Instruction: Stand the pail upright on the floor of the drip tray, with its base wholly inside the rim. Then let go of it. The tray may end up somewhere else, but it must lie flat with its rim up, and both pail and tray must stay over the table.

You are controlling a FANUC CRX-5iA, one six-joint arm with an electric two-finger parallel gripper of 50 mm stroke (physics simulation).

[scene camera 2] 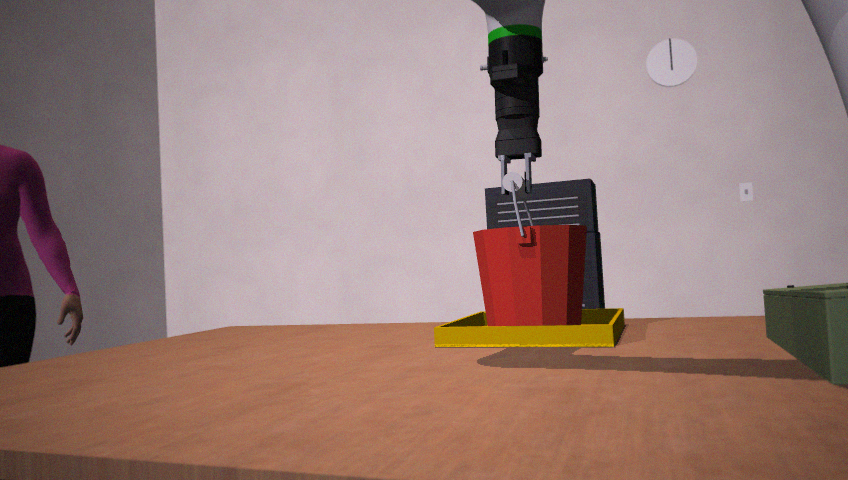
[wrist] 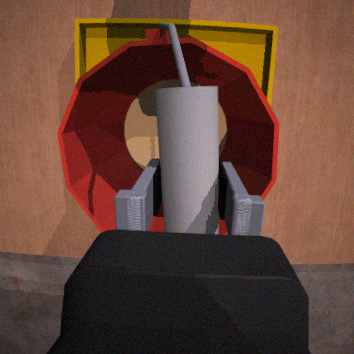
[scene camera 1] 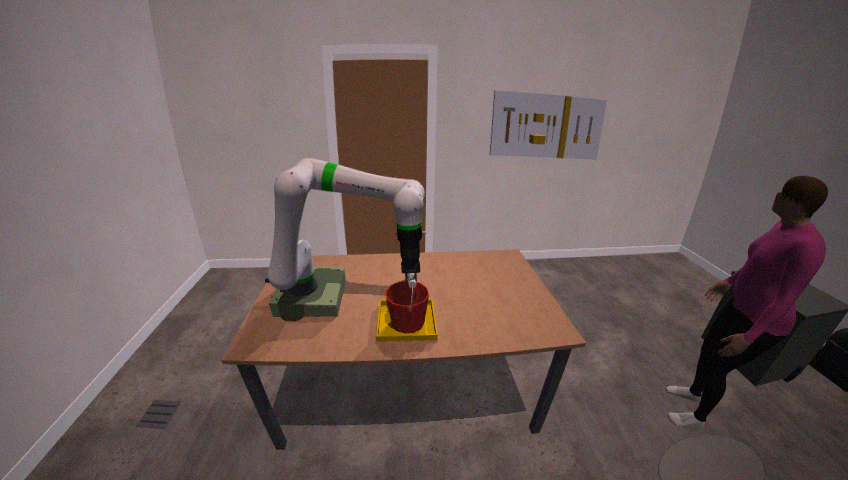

Path:
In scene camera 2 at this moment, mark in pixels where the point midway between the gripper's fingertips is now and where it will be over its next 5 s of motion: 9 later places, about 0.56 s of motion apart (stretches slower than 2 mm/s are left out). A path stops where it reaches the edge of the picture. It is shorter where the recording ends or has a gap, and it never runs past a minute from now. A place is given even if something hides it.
My gripper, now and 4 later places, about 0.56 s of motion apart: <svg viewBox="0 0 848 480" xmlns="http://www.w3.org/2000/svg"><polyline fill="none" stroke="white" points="516,193 517,187 515,167 515,146 514,117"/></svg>

